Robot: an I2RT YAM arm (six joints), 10 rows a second.
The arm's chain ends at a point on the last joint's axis. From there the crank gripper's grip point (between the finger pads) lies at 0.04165 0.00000 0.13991 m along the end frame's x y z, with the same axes.
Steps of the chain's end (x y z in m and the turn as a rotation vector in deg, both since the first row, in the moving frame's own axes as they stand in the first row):
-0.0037, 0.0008, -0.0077, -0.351, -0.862, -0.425
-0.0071, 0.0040, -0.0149, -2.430, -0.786, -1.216
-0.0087, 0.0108, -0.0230, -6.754, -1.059, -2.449
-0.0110, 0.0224, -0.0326, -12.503, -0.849, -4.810
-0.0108, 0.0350, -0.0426, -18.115, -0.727, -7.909
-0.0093, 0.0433, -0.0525, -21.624, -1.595, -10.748
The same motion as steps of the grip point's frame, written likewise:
-0.0058, 0.0014, -0.0071, -0.351, -0.862, -0.425
-0.0090, 0.0091, -0.0144, -2.430, -0.786, -1.216
-0.0110, 0.0256, -0.0231, -6.754, -1.059, -2.449
-0.0119, 0.0493, -0.0349, -12.503, -0.849, -4.810
-0.0099, 0.0729, -0.0481, -18.115, -0.727, -7.909
-0.0089, 0.0875, -0.0598, -21.624, -1.595, -10.748

